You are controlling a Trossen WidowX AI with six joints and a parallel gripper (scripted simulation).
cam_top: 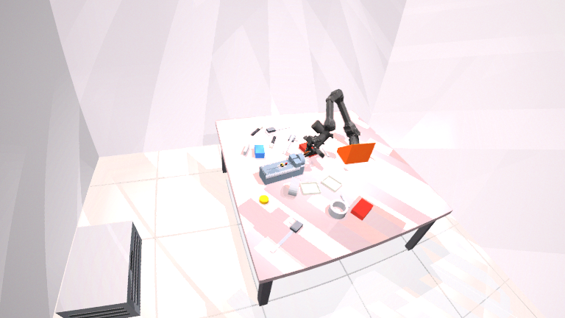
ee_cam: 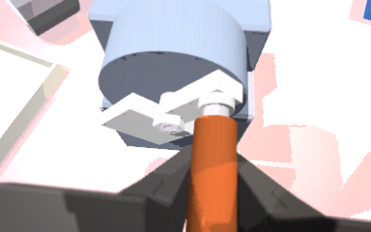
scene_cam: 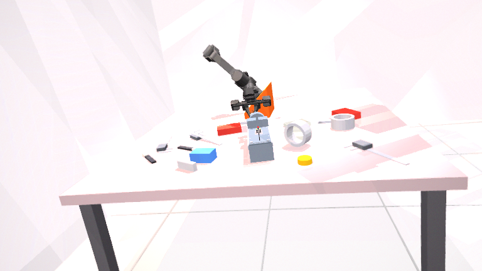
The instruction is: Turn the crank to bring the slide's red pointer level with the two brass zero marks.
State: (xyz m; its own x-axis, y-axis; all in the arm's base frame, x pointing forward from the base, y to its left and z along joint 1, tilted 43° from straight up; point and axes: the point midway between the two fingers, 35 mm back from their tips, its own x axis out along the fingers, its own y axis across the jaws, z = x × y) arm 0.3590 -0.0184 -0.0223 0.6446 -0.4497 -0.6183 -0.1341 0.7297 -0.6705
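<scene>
Now: the red pointer 13 cm ahead of my gripper tip, 4 cm to the left of it and 1 cm below it. Also, from my gripper tip: orange handle: 2 cm behind, 2 cm above; yellow disc: 32 cm ahead, 22 cm to the left, 8 cm below; blue block: 23 cm ahead, 18 cm to the right, 7 cm below.
</scene>
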